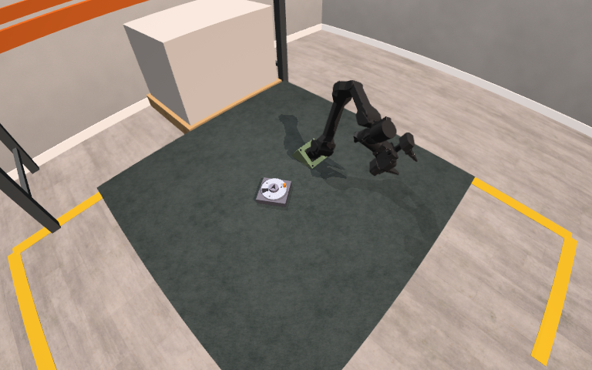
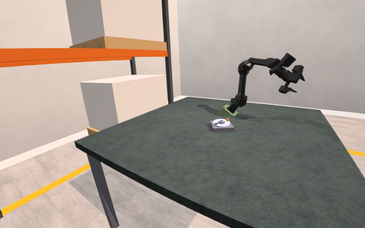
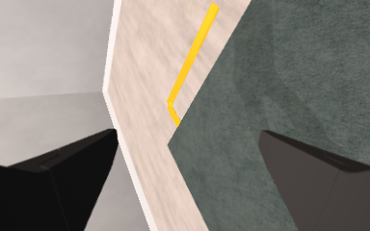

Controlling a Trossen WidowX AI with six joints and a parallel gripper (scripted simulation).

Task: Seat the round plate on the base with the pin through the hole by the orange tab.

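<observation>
My gripper is now 28 cm short of the round hub, 37 cm to the left of it and 22 cm above it. From my hand the other things lie so: round white plate: 29 cm ahead, 37 cm to the right, 22 cm below.
</observation>
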